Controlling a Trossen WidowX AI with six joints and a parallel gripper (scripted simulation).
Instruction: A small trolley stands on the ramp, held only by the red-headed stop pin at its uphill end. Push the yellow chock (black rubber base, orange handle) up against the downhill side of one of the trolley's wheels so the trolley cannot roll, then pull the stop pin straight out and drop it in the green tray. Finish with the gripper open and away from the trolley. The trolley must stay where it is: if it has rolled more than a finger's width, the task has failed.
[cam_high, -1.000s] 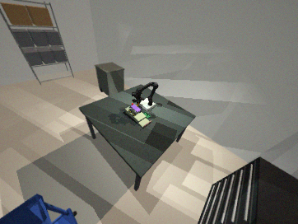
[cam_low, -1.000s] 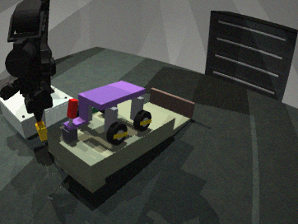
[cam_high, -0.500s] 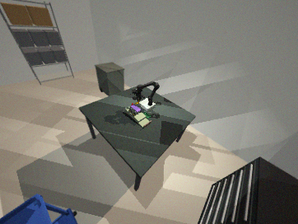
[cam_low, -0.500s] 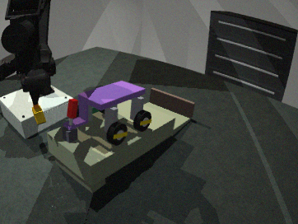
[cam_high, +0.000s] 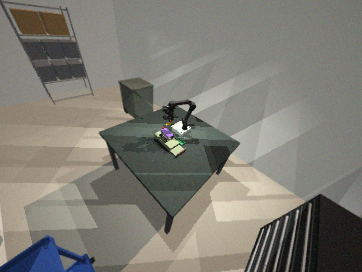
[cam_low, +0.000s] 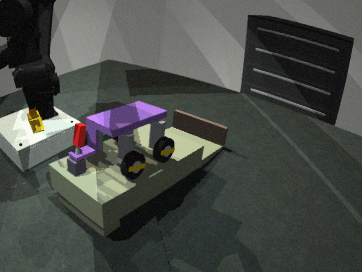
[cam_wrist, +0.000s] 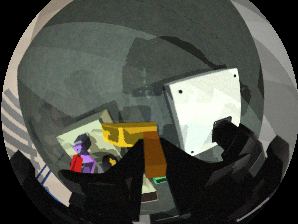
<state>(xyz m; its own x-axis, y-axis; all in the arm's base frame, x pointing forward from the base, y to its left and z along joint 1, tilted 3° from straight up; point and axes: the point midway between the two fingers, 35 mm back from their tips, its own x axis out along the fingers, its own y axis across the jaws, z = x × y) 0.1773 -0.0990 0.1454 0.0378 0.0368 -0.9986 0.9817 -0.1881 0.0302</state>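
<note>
My gripper tip is 20 mm short of the yellow chock and 10 mm above it. Round my gripper tip: trolley (140 mm ahead, 130 mm to the left, 60 mm below); red-headed stop pin (130 mm ahead, 30 mm to the left, 40 mm below); ramp (140 mm ahead, 140 mm to the left, 120 mm below).
</note>
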